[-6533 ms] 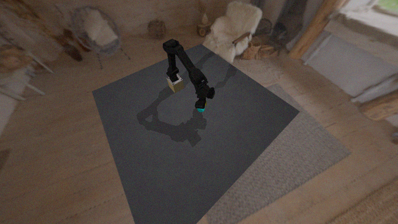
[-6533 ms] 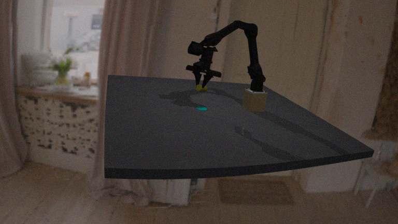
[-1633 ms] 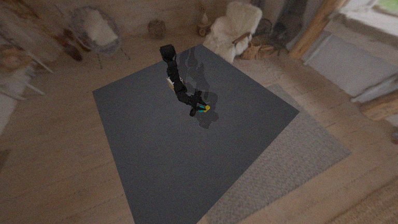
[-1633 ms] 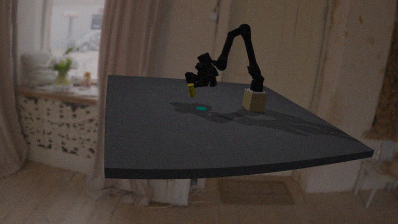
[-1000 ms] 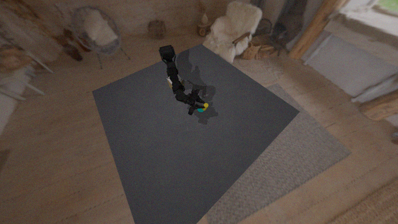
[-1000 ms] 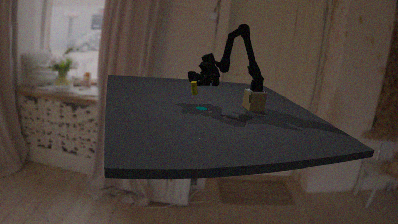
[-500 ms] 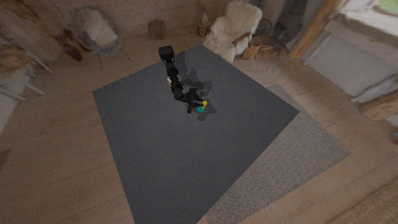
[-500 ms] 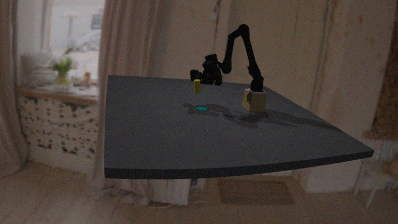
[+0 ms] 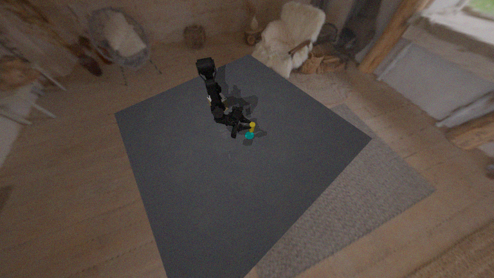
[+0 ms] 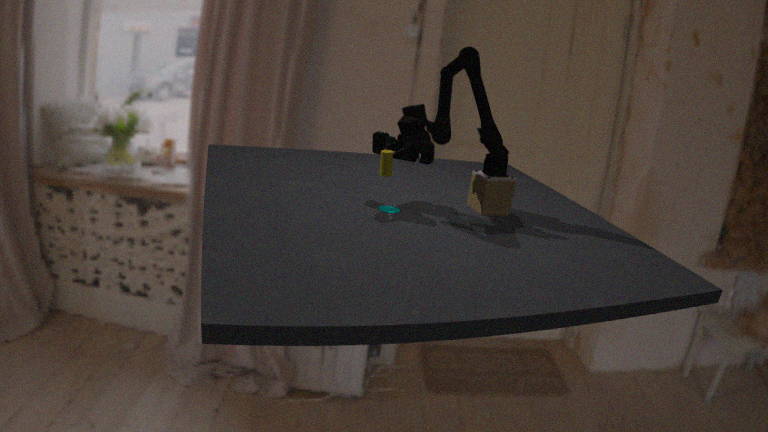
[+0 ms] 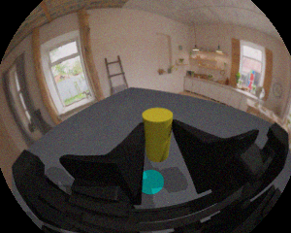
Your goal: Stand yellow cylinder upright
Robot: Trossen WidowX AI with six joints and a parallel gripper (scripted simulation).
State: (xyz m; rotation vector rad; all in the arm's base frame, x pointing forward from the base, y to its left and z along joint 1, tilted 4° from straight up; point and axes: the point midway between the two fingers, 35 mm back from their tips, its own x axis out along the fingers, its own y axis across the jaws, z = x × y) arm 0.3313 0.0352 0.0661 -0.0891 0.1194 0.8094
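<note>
Right now the cyan circle is 3 cm behind my gripper tip and 15 cm below it. From my gripper tip the other things lie so: yellow cylinder (2 cm below).
</note>
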